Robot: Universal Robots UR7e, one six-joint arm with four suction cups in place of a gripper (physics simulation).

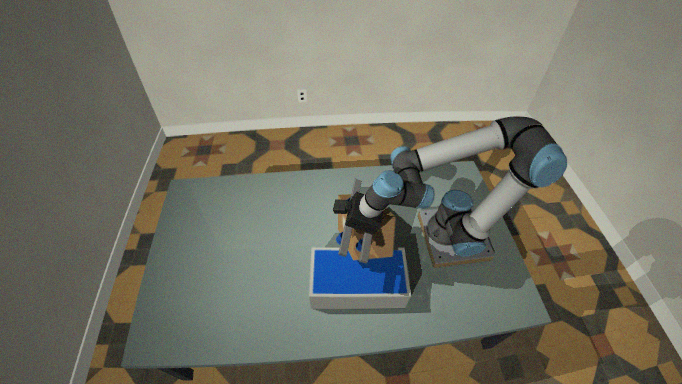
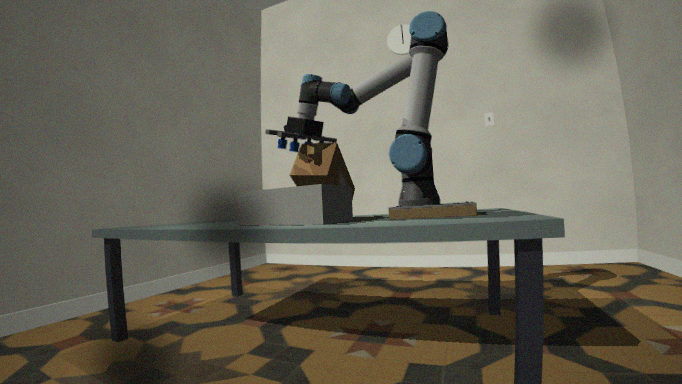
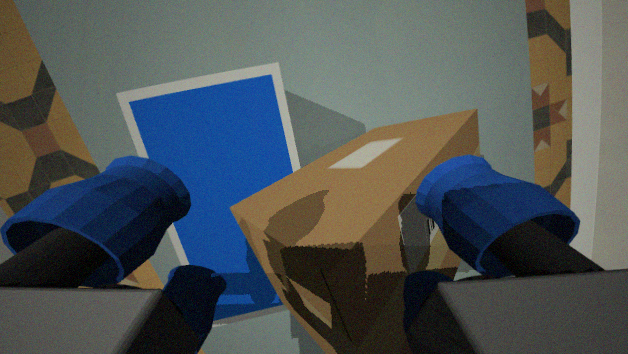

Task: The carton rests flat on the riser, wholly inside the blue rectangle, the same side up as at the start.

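A brown carton with a white label hangs tilted under my gripper, one corner pointing down. The blue suction cups on one side sit on its top face; the other cups stick out past it, over nothing. The carton hangs just above the far right edge of the grey riser, apart from it. The blue rectangle on the riser's top is bare. The gripper is shut on the carton.
The riser stands on a grey-green table. The arm's base sits on a wooden plate to the right of the riser. A patterned tile floor and walls surround the table.
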